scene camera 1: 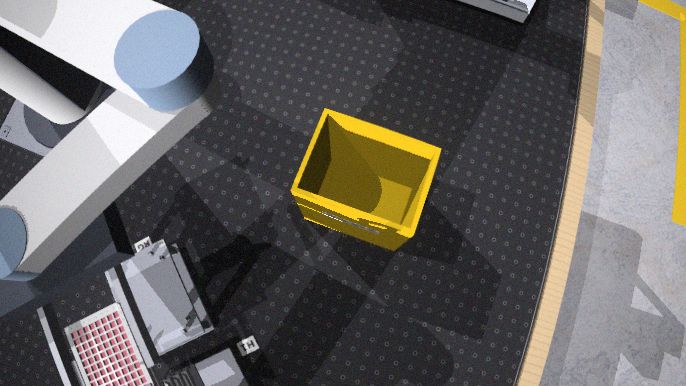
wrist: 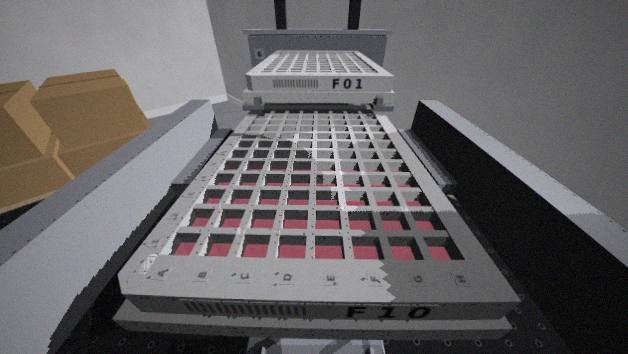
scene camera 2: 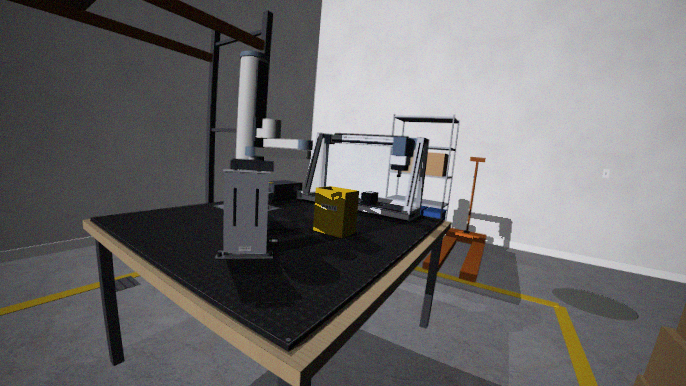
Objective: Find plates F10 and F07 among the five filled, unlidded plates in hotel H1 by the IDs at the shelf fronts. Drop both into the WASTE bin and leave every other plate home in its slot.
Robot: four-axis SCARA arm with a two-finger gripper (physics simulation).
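Frame: origin at the arm's base, x ahead, y left, z up, level; metres.
Seen in the pictures: gripper, between the fingertips: (scene camera 1: 116, 383) (wrist: 314, 119); arm's base, origin of its link: (scene camera 1: 76, 95).
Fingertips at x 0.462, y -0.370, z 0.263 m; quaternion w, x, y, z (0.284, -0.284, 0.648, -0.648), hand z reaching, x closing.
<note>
Pixels of each thing's top centre, then the offset from my fingertips to it. "spot": a spot on its surface instead.
- plate F10, centre of its top: (wrist: 314, 144) (scene camera 1: 109, 364) 0.017 m back, 0.016 m left, 0.002 m down
- Plate F01, centre of its top: (wrist: 317, 59) 0.060 m ahead, 0.058 m right, 0.016 m up
- yellow WASTE bin, centre of its top: (scene camera 1: 367, 168) (scene camera 2: 337, 189) 0.185 m ahead, 0.344 m left, 0.050 m down
- H1 label, a spot on its surface: (scene camera 1: 247, 345) spot: 0.085 m ahead, 0.052 m left, 0.249 m down
- grey station, centre of its top: (scene camera 1: 148, 300) 0.078 m back, 0.070 m left, 0.180 m down
My gripper (wrist: 314, 119) is shut on plate F10 (wrist: 320, 285) in the wrist view, with one finger along each long side. The plate is level, unlidded, with pink-filled wells, and its ID faces the camera. Plate F01 (wrist: 320, 82) sits on a support behind it. The yellow WASTE bin (scene camera 1: 385, 134) (scene camera 2: 346, 215) stands open at the top; I see no plate in its visible interior. The H1 label (scene camera 1: 247, 345) shows at the bottom in scene camera 1. A pink-welled plate (scene camera 1: 102, 345) lies at lower left there, its ID unreadable. F07 does not show by ID.
A grey station (scene camera 1: 167, 297) with a partly hidden "RG" label stands beside the pink-welled plate. The arm link (scene camera 1: 95, 175) (scene camera 2: 285, 143) crosses the left of scene camera 1. A gantry frame (scene camera 2: 422, 175) stands behind the bin. The table's wooden edge (scene camera 1: 562, 240) runs down the right.
</note>
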